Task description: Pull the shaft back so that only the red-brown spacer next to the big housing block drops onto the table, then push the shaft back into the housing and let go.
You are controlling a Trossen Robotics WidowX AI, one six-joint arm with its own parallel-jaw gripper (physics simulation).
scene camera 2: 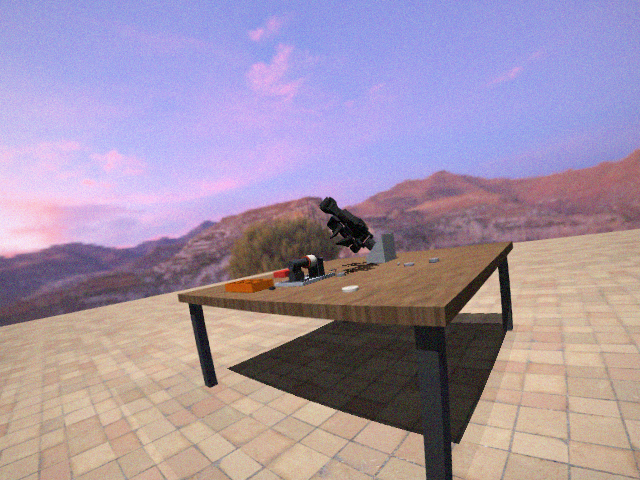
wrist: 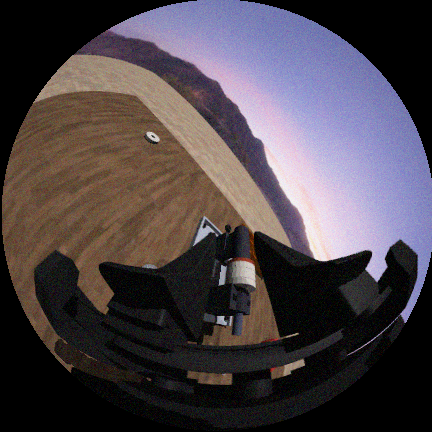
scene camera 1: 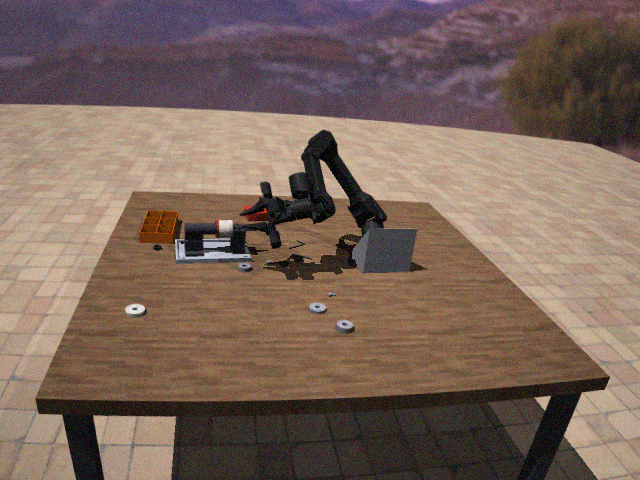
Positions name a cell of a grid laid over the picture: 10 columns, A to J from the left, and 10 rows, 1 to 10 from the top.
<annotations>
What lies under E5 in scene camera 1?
My gripper.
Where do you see a grey baseplate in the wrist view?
F7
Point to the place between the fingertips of my gripper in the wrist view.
F6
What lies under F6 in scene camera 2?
My gripper.
</annotations>
